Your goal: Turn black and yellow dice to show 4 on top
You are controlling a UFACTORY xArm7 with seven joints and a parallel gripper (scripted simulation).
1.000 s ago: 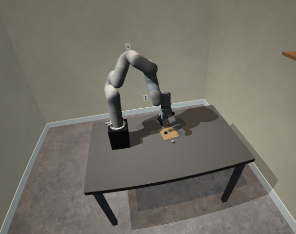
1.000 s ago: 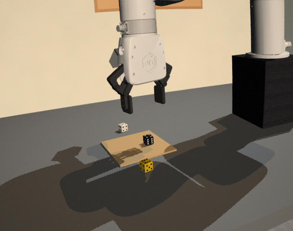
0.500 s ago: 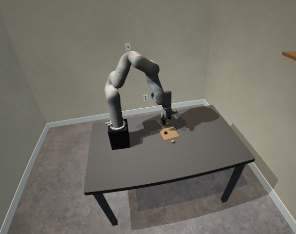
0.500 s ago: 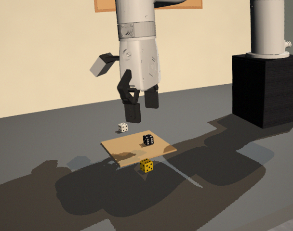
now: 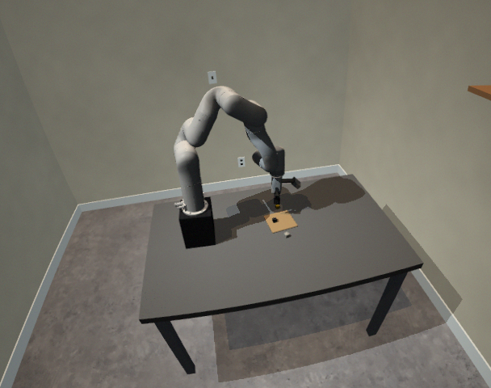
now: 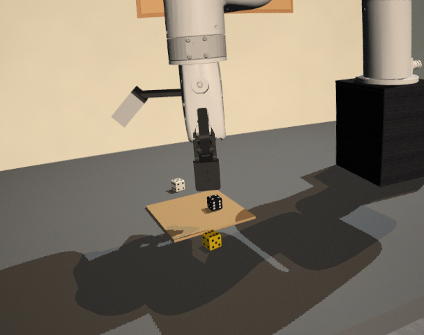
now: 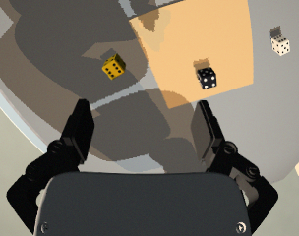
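Now: hand 90 mm above the yellow die, 30 mm to the right of it and 10 mm short of it. Round my hand: tan mat (100 mm below, 80 mm to the right, 10 mm behind); then black die (90 mm below, 70 mm to the right, 40 mm behind); then white die (190 mm to the right, 90 mm below, 20 mm behind).
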